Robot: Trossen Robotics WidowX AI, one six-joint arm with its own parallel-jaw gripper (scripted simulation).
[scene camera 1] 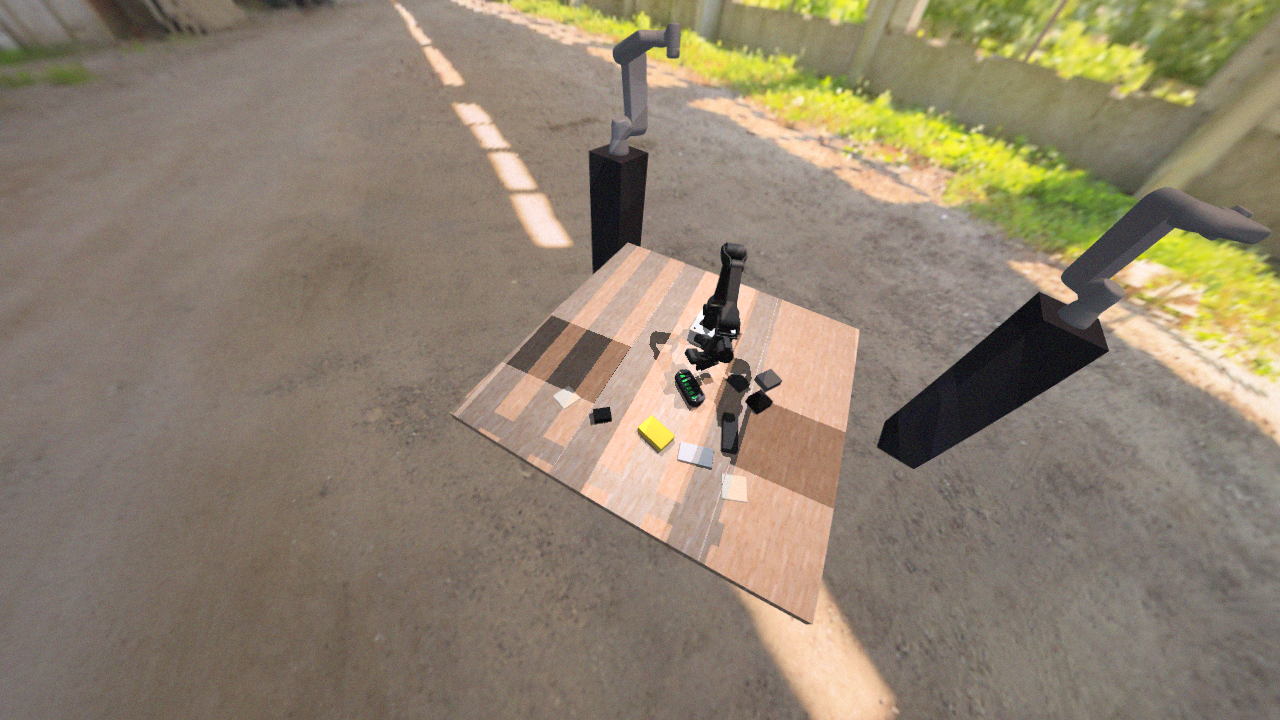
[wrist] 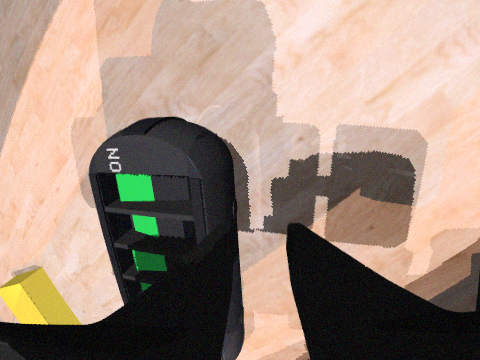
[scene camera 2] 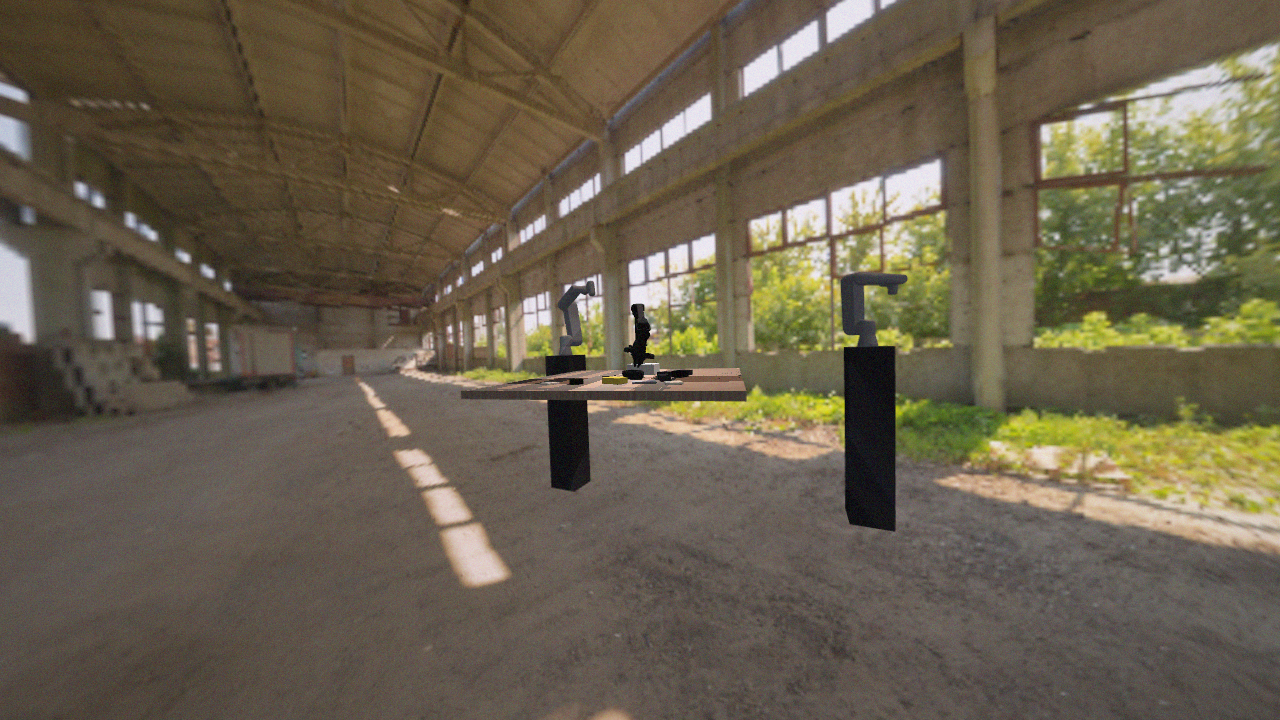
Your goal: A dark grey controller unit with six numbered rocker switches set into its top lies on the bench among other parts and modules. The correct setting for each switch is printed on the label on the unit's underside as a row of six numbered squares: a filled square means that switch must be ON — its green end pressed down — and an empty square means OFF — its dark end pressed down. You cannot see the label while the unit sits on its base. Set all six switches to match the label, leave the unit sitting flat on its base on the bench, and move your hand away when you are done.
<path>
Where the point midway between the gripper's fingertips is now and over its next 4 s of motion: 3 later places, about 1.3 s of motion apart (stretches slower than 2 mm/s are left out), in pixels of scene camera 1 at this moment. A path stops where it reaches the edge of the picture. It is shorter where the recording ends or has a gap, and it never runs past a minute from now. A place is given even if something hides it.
My gripper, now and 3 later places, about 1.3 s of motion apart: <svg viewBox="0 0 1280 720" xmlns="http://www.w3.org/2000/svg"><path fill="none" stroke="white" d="M698 370L699 389L696 398L696 393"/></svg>
</path>
